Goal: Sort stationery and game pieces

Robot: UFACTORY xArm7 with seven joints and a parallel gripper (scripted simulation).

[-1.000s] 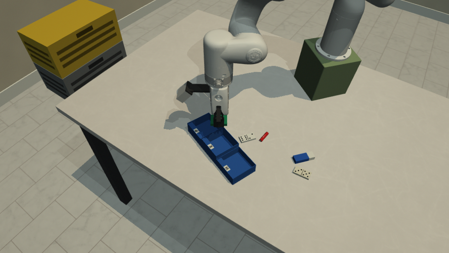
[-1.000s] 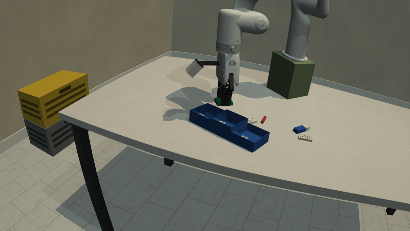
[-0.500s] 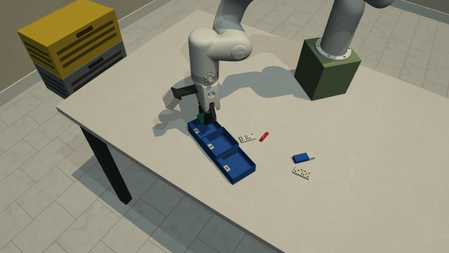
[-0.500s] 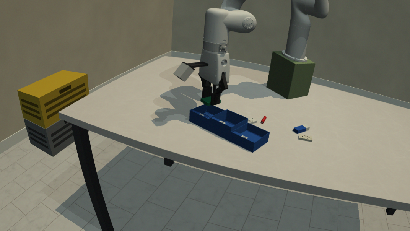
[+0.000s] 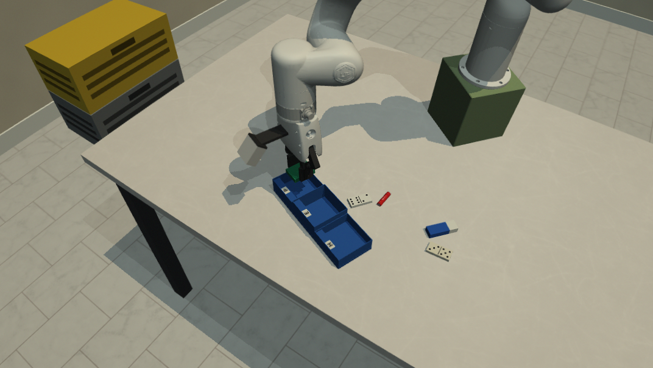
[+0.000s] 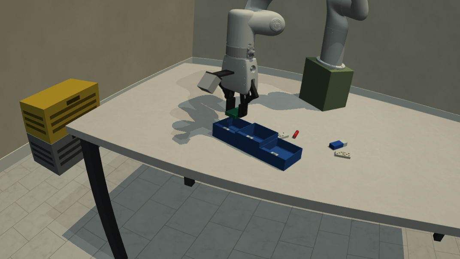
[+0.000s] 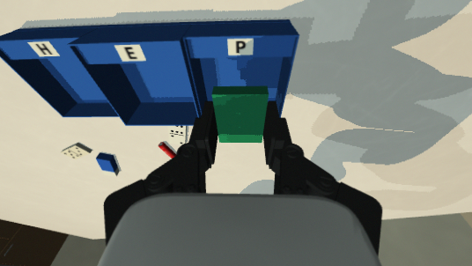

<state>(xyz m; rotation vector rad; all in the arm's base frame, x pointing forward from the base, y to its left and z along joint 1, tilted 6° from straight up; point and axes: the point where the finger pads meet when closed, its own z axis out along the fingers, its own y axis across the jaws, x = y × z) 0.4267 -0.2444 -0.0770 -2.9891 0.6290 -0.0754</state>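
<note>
Now: hand 32 cm to the right of the blue-and-white eraser, 8 cm above it and 7 cm past it. Round my hand: red cylinder (17 cm to the left, 8 cm below, 8 cm behind); then blue three-part bin (7 cm to the left, 7 cm below, 4 cm ahead); then green block (2 cm below).
</note>
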